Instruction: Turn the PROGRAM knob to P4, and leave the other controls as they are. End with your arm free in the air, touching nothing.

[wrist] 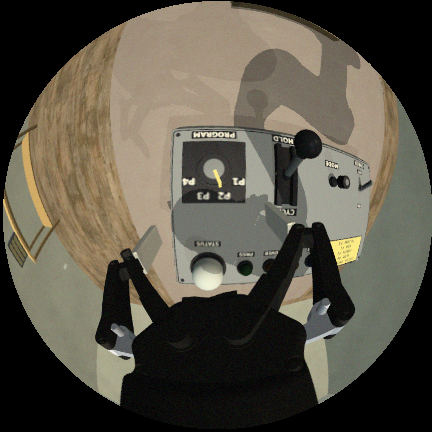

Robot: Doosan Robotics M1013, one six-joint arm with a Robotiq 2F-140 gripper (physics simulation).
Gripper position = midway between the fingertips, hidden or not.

Observation:
In view: my gripper (210, 223) and a ball-topped lever (307, 143).

